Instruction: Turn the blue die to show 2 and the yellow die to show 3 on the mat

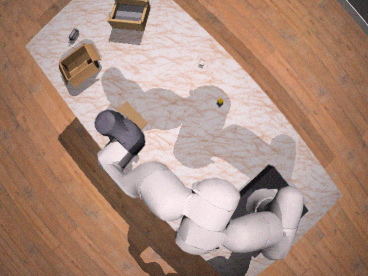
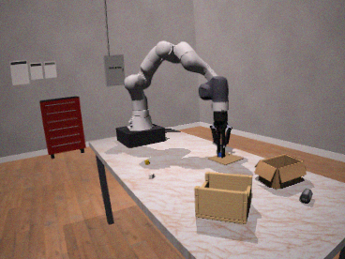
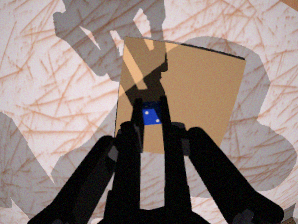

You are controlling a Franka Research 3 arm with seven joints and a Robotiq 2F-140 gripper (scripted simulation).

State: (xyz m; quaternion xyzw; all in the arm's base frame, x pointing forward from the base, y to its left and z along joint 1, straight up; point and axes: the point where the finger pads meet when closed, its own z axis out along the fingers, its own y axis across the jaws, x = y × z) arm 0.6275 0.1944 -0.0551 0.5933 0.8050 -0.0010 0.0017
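Right now the blue die is 20 mm below my hand. Also, from my hand: yellow die (180 mm behind, 360 mm to the right, 30 mm below); cardboard box (400 mm ahead, 10 mm to the right); tan mat (30 mm ahead, 10 mm to the left, 40 mm below).
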